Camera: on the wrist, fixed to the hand. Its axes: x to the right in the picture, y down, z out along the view.
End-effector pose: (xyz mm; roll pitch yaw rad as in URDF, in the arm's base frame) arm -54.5 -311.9 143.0 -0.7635 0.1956 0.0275
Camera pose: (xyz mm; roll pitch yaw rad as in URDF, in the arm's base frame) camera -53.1 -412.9 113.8 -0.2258 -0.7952 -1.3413
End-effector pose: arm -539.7 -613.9 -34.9 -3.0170 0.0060 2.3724
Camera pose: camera -571.9 -640.2 61.7 -3.0812 -0.0732 -2.3394
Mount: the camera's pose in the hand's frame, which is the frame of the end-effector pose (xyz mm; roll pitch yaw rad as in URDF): 4.3 -53.0 -90.7 0.0545 -0.0514 -1.5718
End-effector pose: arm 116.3 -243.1 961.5 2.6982 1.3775 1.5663
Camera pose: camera 29.8 -183.8 968.7 -1.6869 0.0904 -2.6589
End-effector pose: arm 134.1 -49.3 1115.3 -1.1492 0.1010 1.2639
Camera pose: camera 235.3 -75.7 1126.1 -0.2163 -1.1880 -0.0553
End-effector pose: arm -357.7 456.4 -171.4 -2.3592 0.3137 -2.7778
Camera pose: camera -400.2 468.4 -76.0 -2.6770 -0.6884 -1.4758
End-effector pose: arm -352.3 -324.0 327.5 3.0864 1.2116 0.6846
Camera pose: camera -324.2 -226.3 354.3 -1.8737 0.0365 2.3556
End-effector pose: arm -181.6 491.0 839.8 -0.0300 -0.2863 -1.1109
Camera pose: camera -218.5 440.0 755.6 0.3417 -0.0778 -2.7057
